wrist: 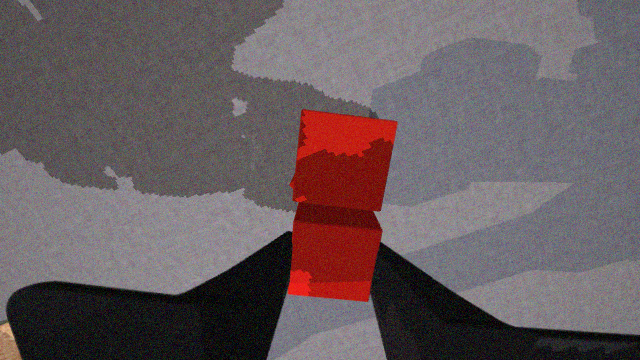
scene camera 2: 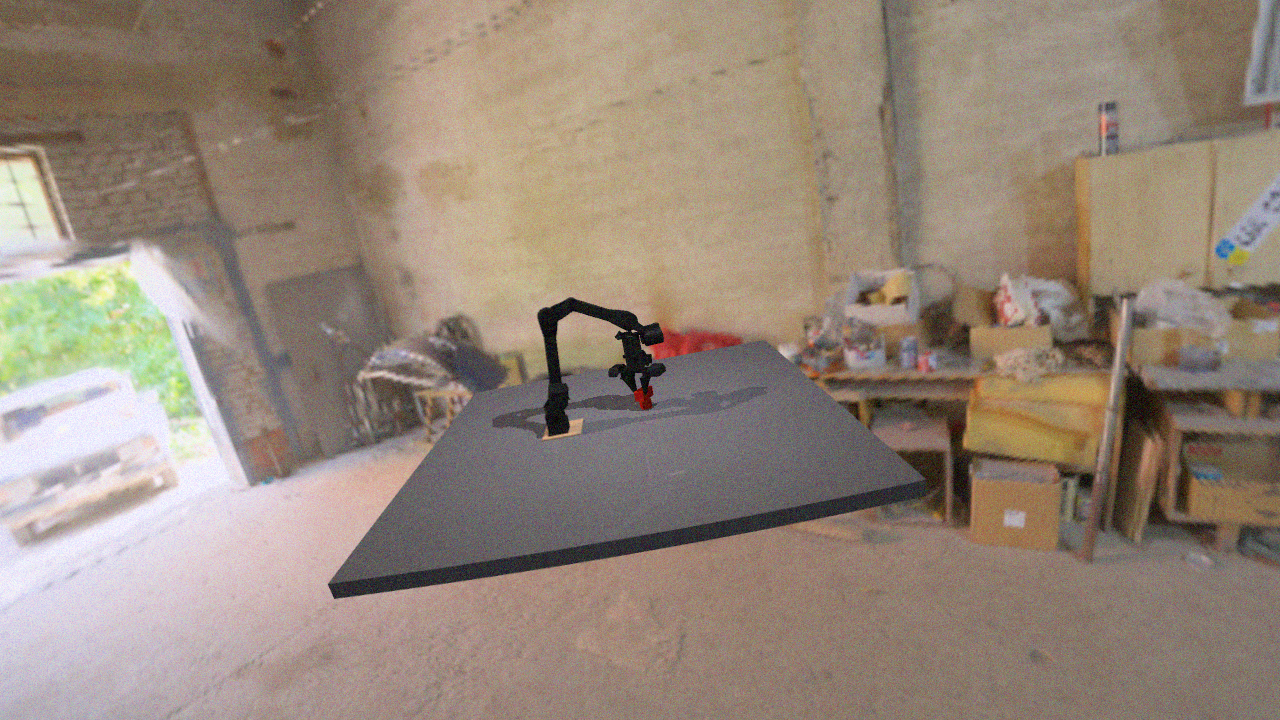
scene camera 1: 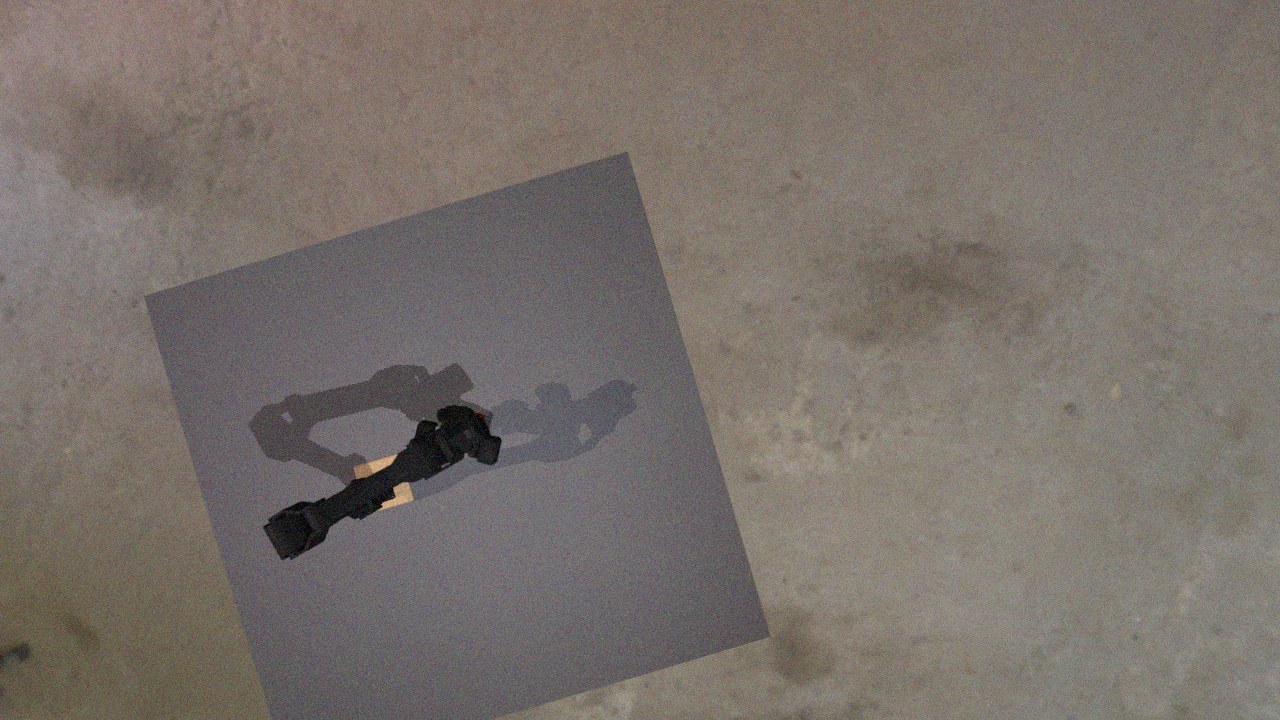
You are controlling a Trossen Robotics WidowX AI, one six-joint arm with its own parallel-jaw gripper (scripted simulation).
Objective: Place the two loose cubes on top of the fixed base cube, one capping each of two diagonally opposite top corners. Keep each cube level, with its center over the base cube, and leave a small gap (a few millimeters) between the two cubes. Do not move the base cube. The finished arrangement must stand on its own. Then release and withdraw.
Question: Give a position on a red cube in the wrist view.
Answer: At 343, 160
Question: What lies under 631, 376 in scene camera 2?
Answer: My gripper.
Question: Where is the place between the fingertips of my gripper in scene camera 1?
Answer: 470, 436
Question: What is my gripper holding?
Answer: A red cube.
